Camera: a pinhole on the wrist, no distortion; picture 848 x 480 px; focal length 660.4 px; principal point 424.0 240.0 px. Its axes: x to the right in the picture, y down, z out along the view. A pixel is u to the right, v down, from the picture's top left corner.
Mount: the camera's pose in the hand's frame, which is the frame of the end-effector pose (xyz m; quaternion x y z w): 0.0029 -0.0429 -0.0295 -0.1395 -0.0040 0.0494 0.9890
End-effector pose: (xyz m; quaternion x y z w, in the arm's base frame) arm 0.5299 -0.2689 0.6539 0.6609 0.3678 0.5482 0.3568
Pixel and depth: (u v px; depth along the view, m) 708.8 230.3 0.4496
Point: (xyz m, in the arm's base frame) 0.9609 -0.1772 0.7641
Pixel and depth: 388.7 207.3 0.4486
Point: 0.9343 -0.3489 0.6318
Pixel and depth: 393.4 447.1 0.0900
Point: 0.5785 -0.2815 0.6515
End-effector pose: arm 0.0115 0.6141 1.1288 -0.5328 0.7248 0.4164 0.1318
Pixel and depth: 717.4 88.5 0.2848
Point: -0.0931 0.7220 0.8785
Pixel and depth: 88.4 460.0 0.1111
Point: 0.0026 0.7050 1.1329
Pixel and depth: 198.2 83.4 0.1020
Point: 0.0415 0.6877 1.0831
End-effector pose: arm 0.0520 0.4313 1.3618 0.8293 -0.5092 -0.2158 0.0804
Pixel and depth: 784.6 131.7 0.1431
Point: 0.0476 0.3795 1.2314
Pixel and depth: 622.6 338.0 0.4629
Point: -0.2064 0.2789 1.0317
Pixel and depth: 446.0 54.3 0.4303
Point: -0.0927 0.4683 0.9697
